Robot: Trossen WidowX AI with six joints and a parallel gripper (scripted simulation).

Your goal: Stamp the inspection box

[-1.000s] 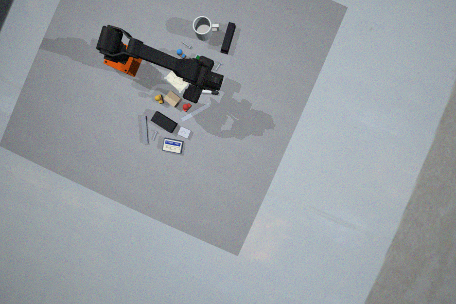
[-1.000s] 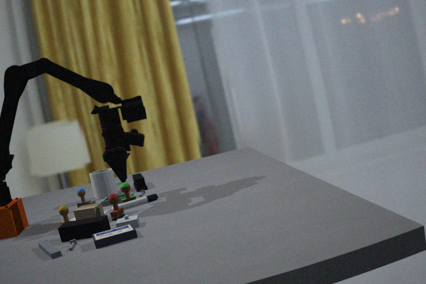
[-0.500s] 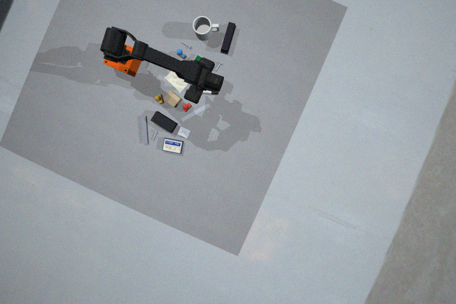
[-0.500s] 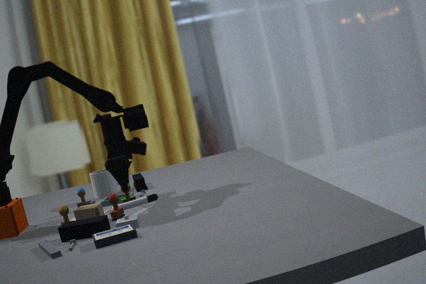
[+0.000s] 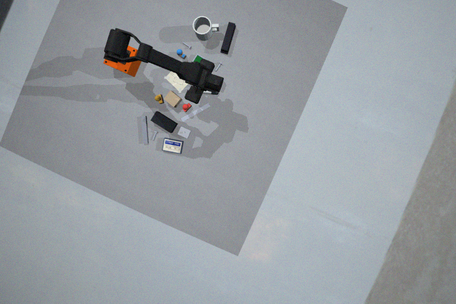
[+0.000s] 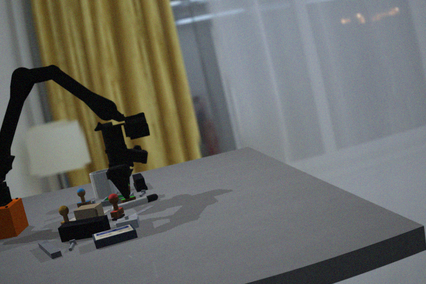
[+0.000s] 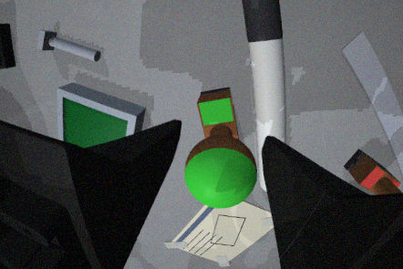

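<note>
Now: the green-knobbed PASS stamp right at my gripper tip. From my gripper tip the other things lie so: marker 40 mm ahead, 20 mm to the right, 20 mm below; then cream card 120 mm behind, 30 mm to the right, 30 mm below; then green ink pad 40 mm behind, 90 mm to the left, 20 mm below.
</note>
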